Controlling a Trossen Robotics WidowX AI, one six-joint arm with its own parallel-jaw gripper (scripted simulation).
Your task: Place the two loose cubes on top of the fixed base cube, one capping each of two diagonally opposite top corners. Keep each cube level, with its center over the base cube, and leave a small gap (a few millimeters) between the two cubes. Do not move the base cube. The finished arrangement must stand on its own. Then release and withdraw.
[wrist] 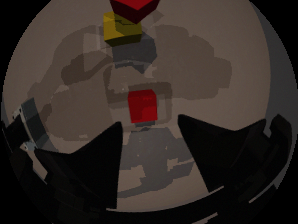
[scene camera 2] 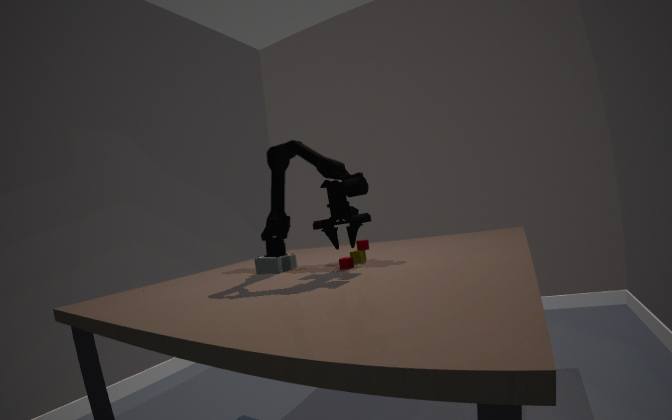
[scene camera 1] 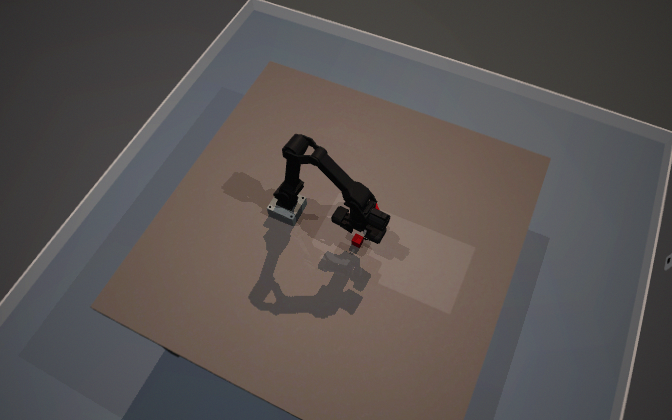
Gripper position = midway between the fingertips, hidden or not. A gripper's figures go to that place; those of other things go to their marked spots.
Labels:
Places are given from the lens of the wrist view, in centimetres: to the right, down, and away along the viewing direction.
my gripper (wrist: 150,122): 0, 1, 10
yellow base cube (wrist: 117,30): -3, -8, 8
red cube (wrist: 142,105): -1, -1, 12

